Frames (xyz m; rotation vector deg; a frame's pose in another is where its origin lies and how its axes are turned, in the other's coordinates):
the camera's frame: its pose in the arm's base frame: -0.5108 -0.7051 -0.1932 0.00 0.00 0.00
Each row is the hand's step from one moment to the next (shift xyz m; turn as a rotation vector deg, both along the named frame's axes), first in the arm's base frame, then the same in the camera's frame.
Working: the arm's base frame: its pose in the camera's frame: 0.5108 0.7051 0.1932 0.00 0.00 0.00

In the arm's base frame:
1: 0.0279 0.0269 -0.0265 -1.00 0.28 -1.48
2: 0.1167 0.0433 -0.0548 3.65 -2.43 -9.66
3: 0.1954 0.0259 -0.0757 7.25 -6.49 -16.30
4: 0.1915 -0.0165 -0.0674 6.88 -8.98 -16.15
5: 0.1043 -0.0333 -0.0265 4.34 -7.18 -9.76
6: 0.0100 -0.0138 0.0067 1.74 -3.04 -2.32
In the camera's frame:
1: 0.0279 0.0269 -0.0265 -1.00 0.28 -1.48
2: 0.1167 0.0433 -0.0548 3.65 -2.43 -9.66
3: 0.1954 0.0259 -0.0757 7.25 -6.49 -16.30
4: 0.1915 -0.0165 -0.0674 6.88 -8.98 -16.15
5: 0.1043 -0.0333 -0.0265 4.34 -7.18 -9.76
6: 0.0100 -0.0138 0.0067 1.74 -3.04 -2.32

